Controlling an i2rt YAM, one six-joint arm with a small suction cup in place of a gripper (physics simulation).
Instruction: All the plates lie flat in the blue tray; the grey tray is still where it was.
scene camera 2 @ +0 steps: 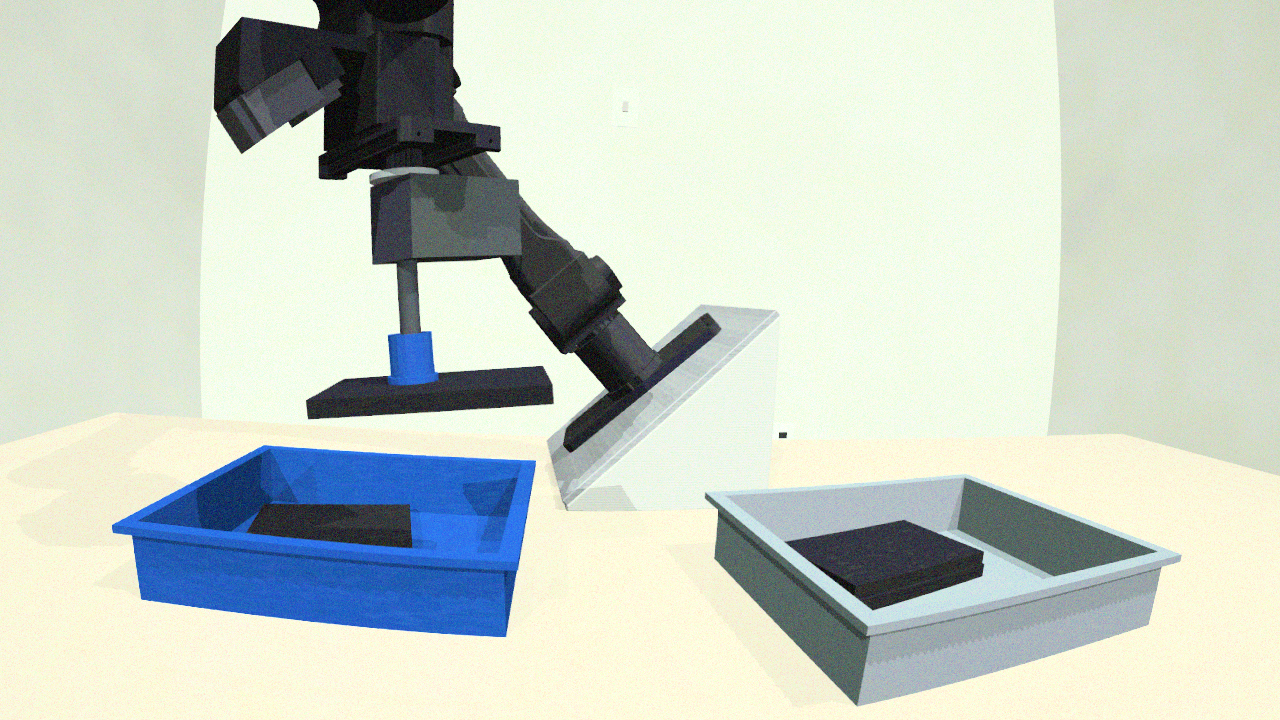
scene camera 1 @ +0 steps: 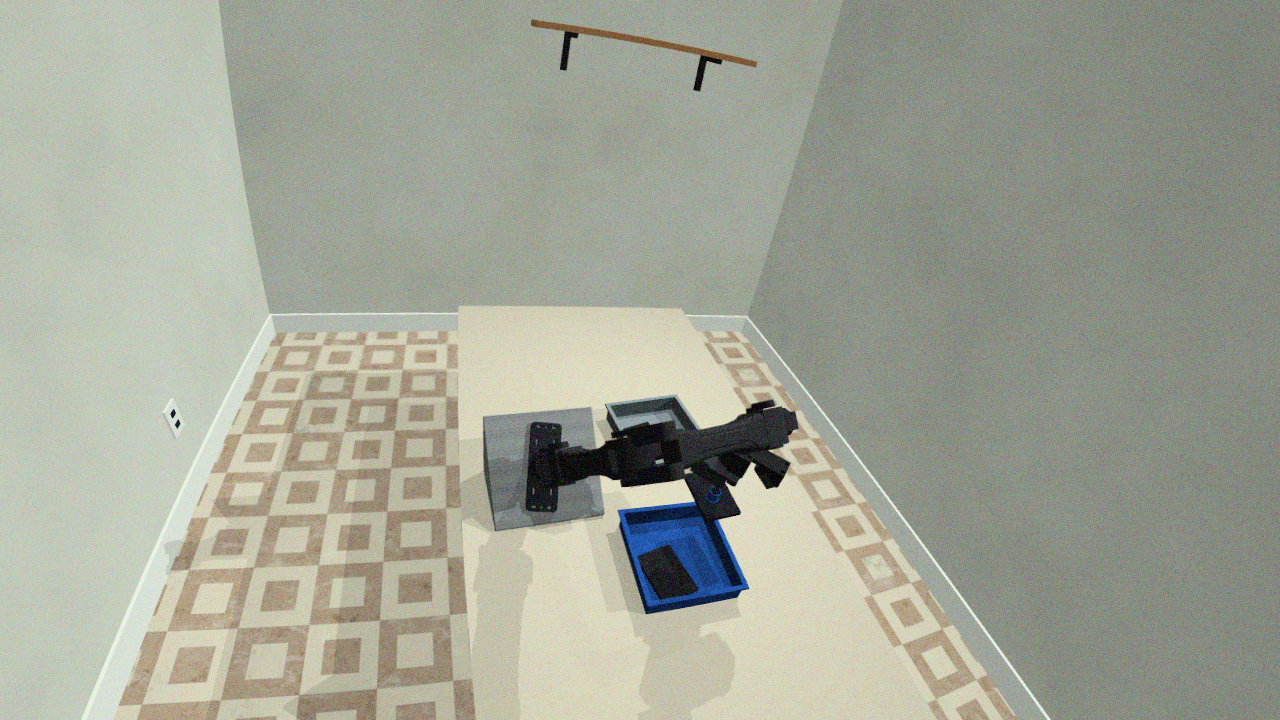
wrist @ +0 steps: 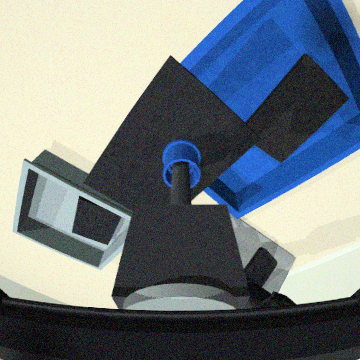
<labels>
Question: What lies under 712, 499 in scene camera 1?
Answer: My suction cup.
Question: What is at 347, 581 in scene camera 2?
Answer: A blue tray.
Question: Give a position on a blue tray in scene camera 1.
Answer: At 703, 549
</labels>
